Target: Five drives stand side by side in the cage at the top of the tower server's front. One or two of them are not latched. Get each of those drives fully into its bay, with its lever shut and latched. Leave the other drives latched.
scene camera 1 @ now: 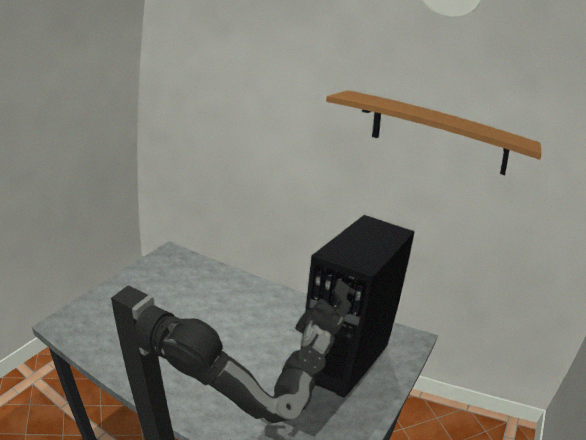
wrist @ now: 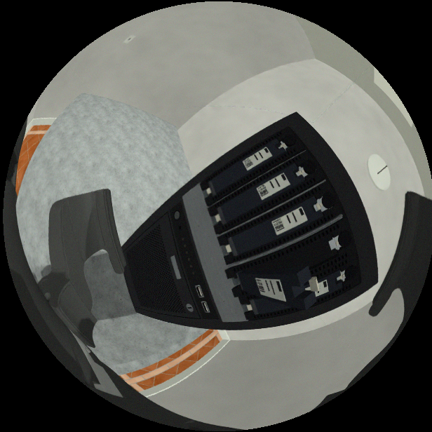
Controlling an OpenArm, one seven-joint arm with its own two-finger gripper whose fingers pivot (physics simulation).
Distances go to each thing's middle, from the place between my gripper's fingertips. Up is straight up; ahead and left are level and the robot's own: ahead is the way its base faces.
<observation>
Now: the drive lever (wrist: 285, 286) 4 cm ahead of my hand, 3 cm to the right of it and 1 cm below it. The rest, counted from my hand: black tower server (scene camera 1: 377, 252): 23 cm ahead, 15 cm below, 2 cm to the right.
</observation>
